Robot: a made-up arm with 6 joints.
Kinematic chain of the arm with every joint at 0, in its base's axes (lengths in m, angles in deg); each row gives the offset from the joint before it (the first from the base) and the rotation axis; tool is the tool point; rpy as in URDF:
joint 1: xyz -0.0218 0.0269 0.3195 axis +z
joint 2: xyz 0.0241 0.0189 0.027 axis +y
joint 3: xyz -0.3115 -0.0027 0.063 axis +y
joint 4: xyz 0.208 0.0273 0.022 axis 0.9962 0 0.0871
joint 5: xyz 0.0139 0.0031 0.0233 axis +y
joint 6: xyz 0.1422 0.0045 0.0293 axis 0.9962 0 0.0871
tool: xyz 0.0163 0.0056 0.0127 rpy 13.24 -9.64 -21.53
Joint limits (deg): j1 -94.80..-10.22 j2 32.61..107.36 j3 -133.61..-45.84 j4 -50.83..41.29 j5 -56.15..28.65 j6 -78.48..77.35
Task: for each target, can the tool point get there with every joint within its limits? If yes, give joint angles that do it. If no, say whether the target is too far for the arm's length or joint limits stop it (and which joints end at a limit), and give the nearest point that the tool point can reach.
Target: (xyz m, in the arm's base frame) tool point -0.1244 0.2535 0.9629
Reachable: yes | joints -52.90 41.33 -116.06 2.88 -34.73 -30.20
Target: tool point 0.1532 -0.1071 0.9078
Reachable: yes | joints -36.25 64.64 -83.50 29.80 -30.21 -18.63
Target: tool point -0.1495 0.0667 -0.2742
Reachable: no: joint limits stop it (at a limit: joint 1, joint 2, joint 3, joint 5, joint 6) | nearest point -0.0195 -0.3222 0.2902 | short by 0.698 m
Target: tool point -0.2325 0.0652 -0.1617
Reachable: no: joint limits stop it (at a limit: joint 1, joint 2, joint 3, joint 5, joint 6) | nearest point -0.0264 -0.3235 0.2915 | short by 0.632 m
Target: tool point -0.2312 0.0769 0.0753
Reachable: no: joint limits stop it (at a limit: joint 1, joint 2, joint 3, joint 4, joint 5, joint 6) | nearest point -0.0290 -0.3243 0.2921 | short by 0.499 m
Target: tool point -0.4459 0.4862 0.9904
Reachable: no: too far | nearest point -0.3154 0.3448 0.8660 | short by 0.229 m
